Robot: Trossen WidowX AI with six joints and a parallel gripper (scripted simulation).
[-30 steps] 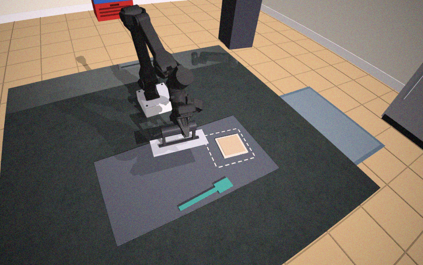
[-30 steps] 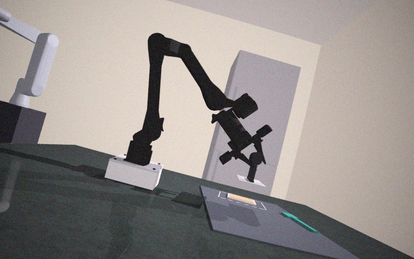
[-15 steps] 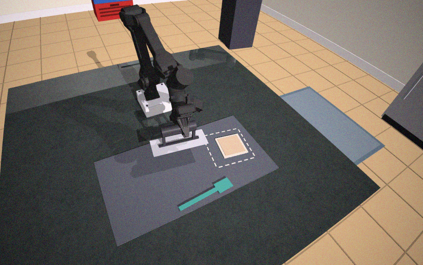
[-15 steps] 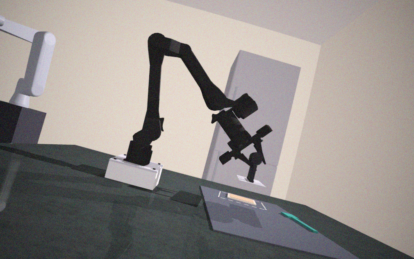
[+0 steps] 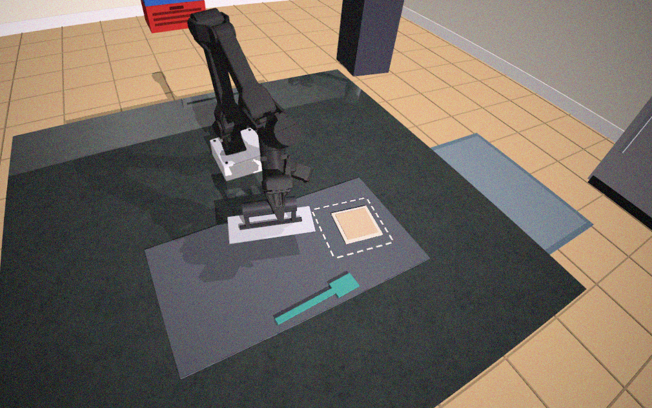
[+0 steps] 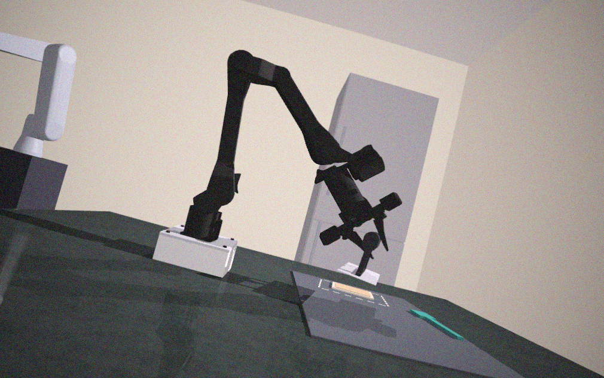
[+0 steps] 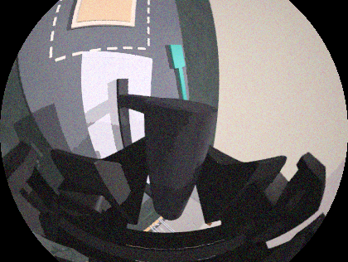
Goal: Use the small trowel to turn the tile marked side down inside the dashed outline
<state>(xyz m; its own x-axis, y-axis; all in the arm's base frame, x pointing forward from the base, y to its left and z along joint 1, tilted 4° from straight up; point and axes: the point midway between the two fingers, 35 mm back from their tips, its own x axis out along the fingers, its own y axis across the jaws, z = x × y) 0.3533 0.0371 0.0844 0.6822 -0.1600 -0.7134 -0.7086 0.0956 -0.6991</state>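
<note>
The trowel is 3 cm behind my gripper tip, 1 cm to the left of it and 1 cm below it. The rest, counted from my gripper tip: teal spatula-like tool (16 cm ahead, 11 cm below, 6 cm to the left); then tile (22 cm to the left, 11 cm below, 1 cm behind); then grey mat (14 cm below, 2 cm to the left, 2 cm ahead).
</note>
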